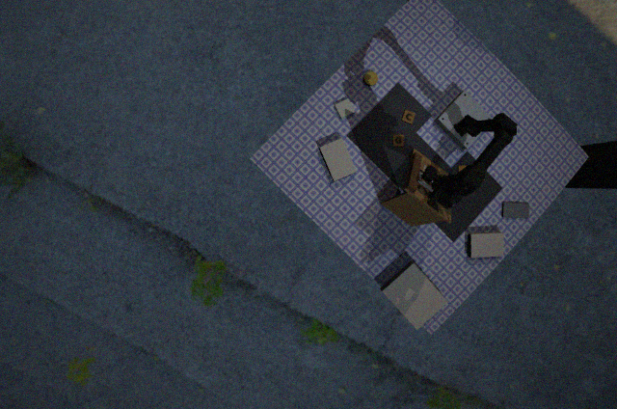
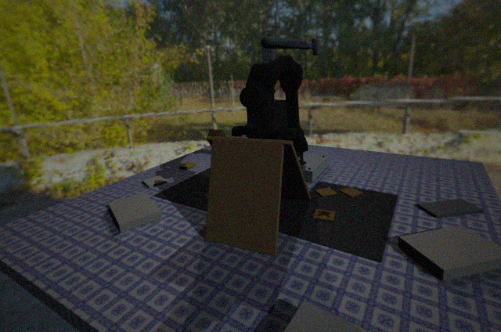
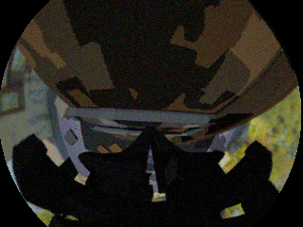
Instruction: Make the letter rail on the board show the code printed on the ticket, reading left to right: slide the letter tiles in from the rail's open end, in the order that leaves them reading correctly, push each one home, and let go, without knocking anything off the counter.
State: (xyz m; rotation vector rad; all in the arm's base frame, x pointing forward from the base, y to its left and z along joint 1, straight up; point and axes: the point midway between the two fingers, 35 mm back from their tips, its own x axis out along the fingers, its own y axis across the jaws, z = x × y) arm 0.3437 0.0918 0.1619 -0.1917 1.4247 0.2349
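My gripper tip is 24 cm to the left of the letter tile marked g, 17 cm above it and 6 cm past it. Also, from my gripper tip: brown letter board 7 cm below, 2 cm ahead, 1 cm to the left; letter tile marked f 3 cm to the right, 1 cm ahead; dark mat 17 cm below, 14 cm behind, 8 cm to the right.
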